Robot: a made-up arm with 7 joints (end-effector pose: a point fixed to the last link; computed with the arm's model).
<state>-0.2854 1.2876 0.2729 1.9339 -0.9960 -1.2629 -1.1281</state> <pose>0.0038 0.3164 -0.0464 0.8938 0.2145 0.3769</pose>
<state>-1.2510 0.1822 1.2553 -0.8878 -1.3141 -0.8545 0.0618</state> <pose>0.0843 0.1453 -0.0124 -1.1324 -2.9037 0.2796</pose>
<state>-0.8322 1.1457 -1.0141 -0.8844 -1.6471 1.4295 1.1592</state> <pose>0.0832 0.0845 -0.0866 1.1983 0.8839 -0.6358</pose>
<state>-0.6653 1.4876 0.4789 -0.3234 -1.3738 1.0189 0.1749</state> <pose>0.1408 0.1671 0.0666 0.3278 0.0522 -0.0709</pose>
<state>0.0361 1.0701 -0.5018 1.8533 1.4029 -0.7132 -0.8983</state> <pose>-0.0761 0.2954 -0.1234 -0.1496 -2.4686 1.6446</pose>
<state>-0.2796 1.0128 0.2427 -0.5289 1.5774 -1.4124 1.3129</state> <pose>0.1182 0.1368 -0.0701 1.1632 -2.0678 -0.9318</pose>
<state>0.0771 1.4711 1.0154 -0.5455 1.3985 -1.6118 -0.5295</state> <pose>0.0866 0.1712 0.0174 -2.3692 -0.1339 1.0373</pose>
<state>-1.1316 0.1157 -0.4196 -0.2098 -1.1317 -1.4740 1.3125</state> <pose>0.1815 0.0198 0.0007 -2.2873 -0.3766 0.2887</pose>
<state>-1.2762 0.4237 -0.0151 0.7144 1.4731 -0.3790 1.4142</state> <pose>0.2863 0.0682 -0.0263 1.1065 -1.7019 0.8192</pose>
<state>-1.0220 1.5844 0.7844 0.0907 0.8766 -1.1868 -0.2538</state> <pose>0.0824 0.1795 0.1337 2.7149 -0.9610 0.3838</pose>
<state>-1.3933 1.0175 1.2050 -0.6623 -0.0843 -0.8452 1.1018</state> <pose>0.0270 0.1482 0.0667 0.5059 2.5679 -0.7059</pose>
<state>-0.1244 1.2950 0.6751 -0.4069 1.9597 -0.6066 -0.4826</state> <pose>0.1266 0.1872 0.0161 -2.8465 -0.5174 -0.1342</pose>
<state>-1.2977 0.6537 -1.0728 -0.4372 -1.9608 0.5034 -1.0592</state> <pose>0.1554 -0.0162 -0.0419 -0.8267 0.6451 -2.6392</pose>
